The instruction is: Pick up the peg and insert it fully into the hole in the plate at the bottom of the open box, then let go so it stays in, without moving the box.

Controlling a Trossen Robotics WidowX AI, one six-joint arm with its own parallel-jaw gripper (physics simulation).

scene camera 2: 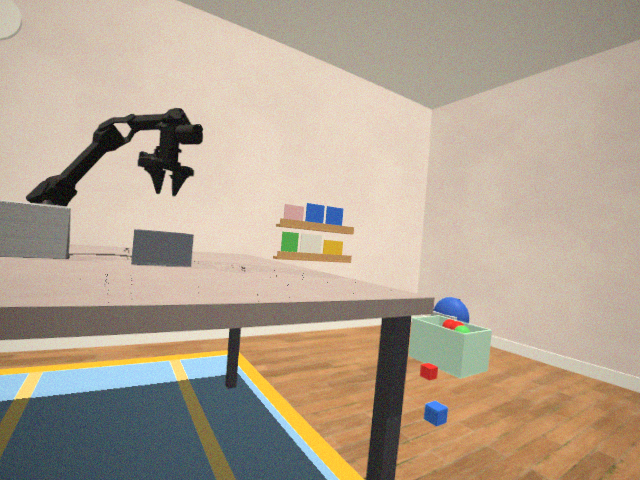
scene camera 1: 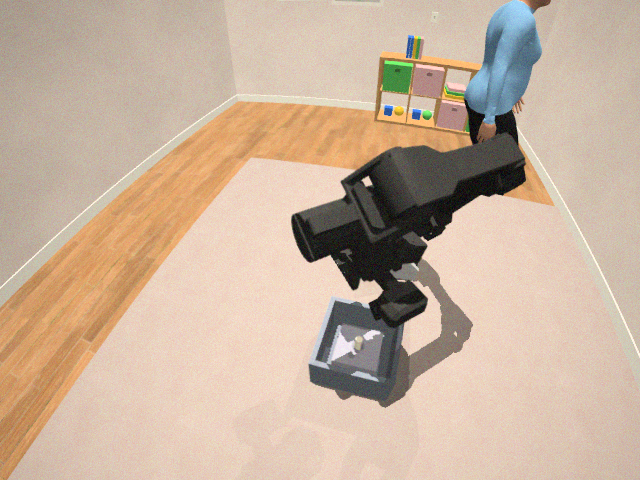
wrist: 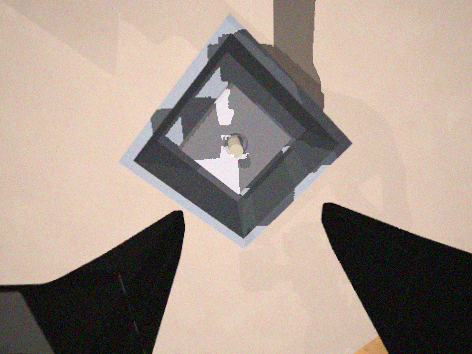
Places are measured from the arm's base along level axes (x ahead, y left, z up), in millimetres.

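Pixels of known places: gripper, fingertip midpoint: [scene camera 2: 166,195] [scene camera 1: 365,303] [wrist: 253,215]; arm's base, origin of the base link: [scene camera 2: 42,221].
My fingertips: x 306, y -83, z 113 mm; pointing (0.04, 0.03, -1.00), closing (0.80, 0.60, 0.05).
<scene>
Ahead of a thing's pixels: the offset from my fingertips to its top centre.
The pale yellow peg {1 mm ahead, 1 mm left, 124 mm down} [scene camera 1: 358,342] [wrist: 235,146] stands in the hole at the middle of the grey plate {1 mm ahead, 3 mm left, 151 mm down} [scene camera 1: 369,356] [wrist: 265,137], with its upper part showing above the plate. How deep it sits cannot be told. The plate lies at the bottom of the open blue-grey box {1 mm ahead, 3 mm left, 114 mm down} [scene camera 1: 351,382] [scene camera 2: 162,248] [wrist: 187,185]. The box stands on the table. My gripper [scene camera 2: 166,194] [wrist: 253,215] is open and empty, pointing down well above the box in the scene camera 2 view. In the scene camera 1 view the arm hides part of the gripper.
The pale table [scene camera 1: 206,335] [scene camera 2: 310,305] bears the box and, at the left in the scene camera 2 view, a grey block [scene camera 2: 33,232] under the arm's base. A person in blue [scene camera 1: 509,62] stands beyond the table near a shelf unit [scene camera 1: 378,87].
</scene>
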